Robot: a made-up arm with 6 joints. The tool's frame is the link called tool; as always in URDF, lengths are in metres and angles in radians. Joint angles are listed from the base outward.
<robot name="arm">
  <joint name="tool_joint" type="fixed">
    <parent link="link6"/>
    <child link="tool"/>
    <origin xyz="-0.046 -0.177 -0.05" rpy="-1.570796 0 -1.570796"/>
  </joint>
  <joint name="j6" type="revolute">
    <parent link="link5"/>
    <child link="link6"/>
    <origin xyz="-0.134 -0.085 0.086" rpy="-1.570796 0 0"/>
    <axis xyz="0 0 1"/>
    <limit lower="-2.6" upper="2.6"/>
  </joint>
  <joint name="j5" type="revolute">
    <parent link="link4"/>
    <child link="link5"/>
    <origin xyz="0.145 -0.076 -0.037" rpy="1.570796 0 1.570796"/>
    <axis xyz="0 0 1"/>
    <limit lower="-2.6" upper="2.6"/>
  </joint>
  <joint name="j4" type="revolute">
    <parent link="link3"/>
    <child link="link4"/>
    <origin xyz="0.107 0.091 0.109" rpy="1.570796 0 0"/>
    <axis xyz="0 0 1"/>
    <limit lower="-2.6" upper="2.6"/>
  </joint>
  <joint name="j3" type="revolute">
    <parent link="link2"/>
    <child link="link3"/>
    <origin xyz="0.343 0.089 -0.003" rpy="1.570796 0 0"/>
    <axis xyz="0 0 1"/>
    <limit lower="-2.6" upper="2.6"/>
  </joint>
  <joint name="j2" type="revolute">
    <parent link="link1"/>
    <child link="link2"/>
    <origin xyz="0.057 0.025 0.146" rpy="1.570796 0 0"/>
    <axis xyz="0 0 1"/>
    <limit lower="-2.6" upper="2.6"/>
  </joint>
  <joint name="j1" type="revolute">
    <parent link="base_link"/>
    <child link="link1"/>
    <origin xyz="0 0 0.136" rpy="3.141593 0 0"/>
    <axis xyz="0 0 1"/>
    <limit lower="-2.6" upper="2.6"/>
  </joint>
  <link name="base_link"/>
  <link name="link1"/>
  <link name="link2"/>
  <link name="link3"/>
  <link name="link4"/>
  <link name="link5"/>
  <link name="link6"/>
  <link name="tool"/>
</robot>
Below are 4 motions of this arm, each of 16 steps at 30 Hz.
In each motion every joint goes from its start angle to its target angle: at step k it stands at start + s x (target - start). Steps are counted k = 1, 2, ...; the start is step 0. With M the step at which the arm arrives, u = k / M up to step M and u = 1 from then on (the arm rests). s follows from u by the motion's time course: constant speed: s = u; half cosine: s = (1 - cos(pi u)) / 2; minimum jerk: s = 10 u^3 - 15 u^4 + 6 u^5.
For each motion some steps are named. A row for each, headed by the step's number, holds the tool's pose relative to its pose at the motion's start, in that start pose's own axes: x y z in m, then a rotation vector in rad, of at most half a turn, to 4 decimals.
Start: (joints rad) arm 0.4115 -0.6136 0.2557 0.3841 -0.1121 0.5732
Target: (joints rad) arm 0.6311 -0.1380 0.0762 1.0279 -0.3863 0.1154
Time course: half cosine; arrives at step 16
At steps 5, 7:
5: -0.0331 -0.0639 -0.0591 -0.1225 0.0781 -0.0181
7: -0.0653 -0.1217 -0.0998 -0.2272 0.1435 -0.0369

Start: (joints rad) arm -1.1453 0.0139 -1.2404 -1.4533 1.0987 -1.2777
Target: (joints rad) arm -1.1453 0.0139 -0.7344 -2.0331 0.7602 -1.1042
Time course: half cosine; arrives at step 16
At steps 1, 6, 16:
1: 0.0020 -0.0042 -0.0011 0.0022 0.0014 -0.0091
6: 0.0424 -0.1404 -0.0407 0.0630 0.0402 -0.2952
16: -0.0203 -0.4489 -0.1501 0.1703 0.1147 -0.9638

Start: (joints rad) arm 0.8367 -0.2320 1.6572 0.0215 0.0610 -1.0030
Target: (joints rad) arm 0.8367 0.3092 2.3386 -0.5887 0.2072 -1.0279
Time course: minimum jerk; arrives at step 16
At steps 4, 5, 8, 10, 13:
4: -0.0090 0.0498 -0.0463 -0.0190 0.0636 0.0951
5: -0.0196 0.0845 -0.0801 -0.0364 0.1088 0.1635
8: -0.0912 0.2025 -0.2170 -0.1400 0.2790 0.4295
10: -0.1549 0.2545 -0.3086 -0.2410 0.3781 0.5916
13: -0.2171 0.2804 -0.3965 -0.3637 0.4583 0.7291

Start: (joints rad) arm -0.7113 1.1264 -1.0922 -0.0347 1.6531 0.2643
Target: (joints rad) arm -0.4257 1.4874 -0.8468 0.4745 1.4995 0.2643
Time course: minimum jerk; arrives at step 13
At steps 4, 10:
4: -0.0003 -0.0353 -0.0104 -0.0531 0.0242 0.0318
10: -0.0555 -0.1904 -0.0465 -0.2134 0.1724 0.1300

